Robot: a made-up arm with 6 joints.
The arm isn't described. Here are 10 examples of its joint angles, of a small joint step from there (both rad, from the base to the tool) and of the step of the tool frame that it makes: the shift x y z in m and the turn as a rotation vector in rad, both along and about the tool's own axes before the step.
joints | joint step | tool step
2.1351 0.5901 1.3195 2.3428 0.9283 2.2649 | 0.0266 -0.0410 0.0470 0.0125 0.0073 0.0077 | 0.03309 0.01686 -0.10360 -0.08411 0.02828 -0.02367
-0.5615 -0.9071 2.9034 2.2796 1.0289 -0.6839 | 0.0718 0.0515 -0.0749 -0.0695 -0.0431 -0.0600 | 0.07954 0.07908 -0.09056 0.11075 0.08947 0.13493
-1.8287 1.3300 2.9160 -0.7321 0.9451 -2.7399 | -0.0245 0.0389 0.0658 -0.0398 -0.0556 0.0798 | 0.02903 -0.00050 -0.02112 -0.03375 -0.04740 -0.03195
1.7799 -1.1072 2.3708 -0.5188 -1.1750 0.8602 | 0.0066 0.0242 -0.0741 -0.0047 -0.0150 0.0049 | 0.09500 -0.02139 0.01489 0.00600 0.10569 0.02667
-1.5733 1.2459 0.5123 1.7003 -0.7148 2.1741 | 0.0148 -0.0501 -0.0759 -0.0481 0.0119 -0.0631 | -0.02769 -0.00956 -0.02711 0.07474 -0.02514 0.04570
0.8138 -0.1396 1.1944 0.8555 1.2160 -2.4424 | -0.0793 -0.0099 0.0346 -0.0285 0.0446 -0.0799 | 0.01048 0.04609 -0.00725 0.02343 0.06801 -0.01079
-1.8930 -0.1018 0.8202 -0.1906 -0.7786 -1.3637 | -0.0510 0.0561 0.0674 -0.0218 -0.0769 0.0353 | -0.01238 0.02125 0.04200 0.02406 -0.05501 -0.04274
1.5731 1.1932 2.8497 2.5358 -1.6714 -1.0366 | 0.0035 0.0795 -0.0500 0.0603 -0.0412 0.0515 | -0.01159 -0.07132 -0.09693 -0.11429 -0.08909 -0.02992
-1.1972 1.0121 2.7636 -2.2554 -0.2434 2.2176 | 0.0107 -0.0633 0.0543 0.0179 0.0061 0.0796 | -0.06032 0.07268 0.08721 -0.09553 -0.11859 -0.02983
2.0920 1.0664 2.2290 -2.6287 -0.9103 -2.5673 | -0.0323 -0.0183 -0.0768 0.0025 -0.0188 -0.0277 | 0.01776 -0.01647 -0.05125 -0.01867 0.04226 0.03335
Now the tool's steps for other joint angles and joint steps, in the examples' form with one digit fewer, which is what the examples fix.
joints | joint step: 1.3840 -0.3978 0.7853 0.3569 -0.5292 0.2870 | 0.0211 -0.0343 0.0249 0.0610 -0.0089 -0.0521
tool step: -0.0702 -0.0236 -0.0046 0.0382 -0.0497 0.0148
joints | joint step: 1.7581 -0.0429 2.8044 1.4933 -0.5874 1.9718 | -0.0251 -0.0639 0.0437 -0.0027 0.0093 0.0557
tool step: 0.0918 -0.0520 -0.0527 0.0273 0.0820 -0.0486
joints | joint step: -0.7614 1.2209 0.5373 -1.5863 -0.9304 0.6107 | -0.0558 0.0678 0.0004 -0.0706 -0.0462 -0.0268
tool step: -0.0822 -0.0880 0.0355 0.0536 0.0293 0.1375
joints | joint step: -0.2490 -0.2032 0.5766 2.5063 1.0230 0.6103 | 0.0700 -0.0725 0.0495 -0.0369 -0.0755 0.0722
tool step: -0.0555 -0.1343 -0.0636 -0.0050 0.1275 -0.1903
